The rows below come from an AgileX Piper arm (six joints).
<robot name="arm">
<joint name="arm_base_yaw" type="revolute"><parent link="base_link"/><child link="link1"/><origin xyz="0 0 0.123"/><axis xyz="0 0 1"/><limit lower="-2.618" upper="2.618"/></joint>
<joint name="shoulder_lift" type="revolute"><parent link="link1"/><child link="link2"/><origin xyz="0 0 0" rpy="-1.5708 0 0"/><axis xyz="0 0 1"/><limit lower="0" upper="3.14"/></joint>
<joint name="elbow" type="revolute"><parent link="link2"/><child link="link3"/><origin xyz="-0.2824 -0.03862 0"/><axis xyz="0 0 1"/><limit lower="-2.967" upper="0"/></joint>
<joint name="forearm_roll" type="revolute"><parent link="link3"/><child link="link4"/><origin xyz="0.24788 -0.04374 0" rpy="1.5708 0 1.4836"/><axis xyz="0 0 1"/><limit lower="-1.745" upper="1.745"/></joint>
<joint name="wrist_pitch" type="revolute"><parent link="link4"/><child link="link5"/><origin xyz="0 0 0" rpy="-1.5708 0 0"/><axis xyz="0 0 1"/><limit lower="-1.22" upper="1.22"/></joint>
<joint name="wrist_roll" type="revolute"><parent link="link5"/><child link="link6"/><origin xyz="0 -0.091 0" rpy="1.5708 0 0"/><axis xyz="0 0 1"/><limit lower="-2.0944" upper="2.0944"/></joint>
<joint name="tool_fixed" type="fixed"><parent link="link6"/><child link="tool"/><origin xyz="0 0 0"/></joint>
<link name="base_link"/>
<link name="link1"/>
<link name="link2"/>
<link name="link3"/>
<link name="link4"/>
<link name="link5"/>
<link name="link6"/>
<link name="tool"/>
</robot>
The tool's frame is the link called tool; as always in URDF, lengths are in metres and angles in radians.
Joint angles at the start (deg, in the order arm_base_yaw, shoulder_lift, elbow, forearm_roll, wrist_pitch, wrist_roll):
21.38 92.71 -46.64 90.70 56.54 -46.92
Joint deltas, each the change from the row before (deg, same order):
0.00 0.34 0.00 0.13 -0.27 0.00
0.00 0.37 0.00 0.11 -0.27 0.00
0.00 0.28 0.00 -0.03 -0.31 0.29
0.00 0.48 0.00 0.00 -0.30 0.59
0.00 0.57 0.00 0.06 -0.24 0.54
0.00 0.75 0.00 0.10 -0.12 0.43
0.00 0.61 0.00 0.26 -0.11 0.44
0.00 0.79 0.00 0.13 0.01 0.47
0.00 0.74 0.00 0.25 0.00 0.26
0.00 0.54 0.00 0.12 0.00 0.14
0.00 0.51 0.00 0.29 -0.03 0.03
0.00 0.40 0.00 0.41 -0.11 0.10
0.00 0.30 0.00 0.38 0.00 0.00
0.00 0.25 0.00 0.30 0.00 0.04
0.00 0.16 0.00 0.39 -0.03 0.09
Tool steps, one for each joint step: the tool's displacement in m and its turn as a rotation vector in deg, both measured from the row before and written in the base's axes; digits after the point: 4 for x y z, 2 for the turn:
0.0010 0.0001 -0.0019 -0.20 0.29 -0.29
0.0010 0.0001 -0.0020 -0.23 0.31 -0.27
0.0008 0.0000 -0.0018 -0.29 0.45 -0.32
0.0011 0.0001 -0.0028 -0.31 0.92 -0.44
0.0012 0.0002 -0.0031 -0.27 0.99 -0.42
0.0013 0.0004 -0.0039 -0.24 1.09 -0.32
0.0012 0.0003 -0.0031 -0.08 1.01 -0.43
0.0011 0.0004 -0.0040 -0.15 1.20 -0.27
0.0011 0.0004 -0.0037 -0.08 0.99 -0.28
0.0007 0.0003 -0.0028 -0.11 0.66 -0.14
0.0009 0.0003 -0.0025 -0.02 0.57 -0.24
0.0009 0.0002 -0.0019 0.05 0.54 -0.42
0.0007 0.0002 -0.0013 0.13 0.37 -0.28
0.0005 0.0002 -0.0011 0.10 0.34 -0.24
0.0006 0.0002 -0.0006 0.17 0.32 -0.35

